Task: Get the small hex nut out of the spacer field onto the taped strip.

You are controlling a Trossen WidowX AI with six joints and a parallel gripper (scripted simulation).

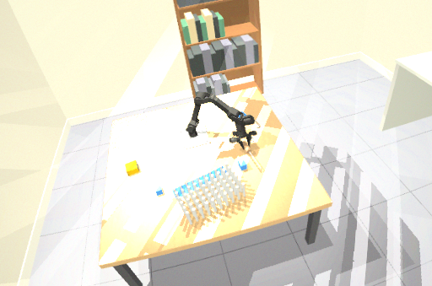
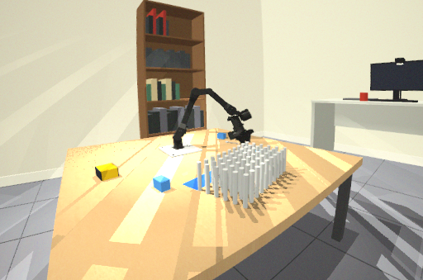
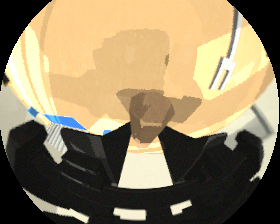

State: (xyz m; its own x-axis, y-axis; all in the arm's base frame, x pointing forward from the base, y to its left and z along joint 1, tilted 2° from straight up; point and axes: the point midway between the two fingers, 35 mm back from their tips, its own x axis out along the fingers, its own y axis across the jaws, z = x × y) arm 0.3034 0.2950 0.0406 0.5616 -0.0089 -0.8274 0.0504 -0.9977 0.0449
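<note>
My gripper tip is 100 mm short of the brown stick-like tool and 10 mm to the right of it. Also, from my gripper tip: blue taped strip (130 mm ahead, 360 mm to the right, 20 mm below); then thin grey tool (160 mm behind, 70 mm to the left, 20 mm below).
</note>
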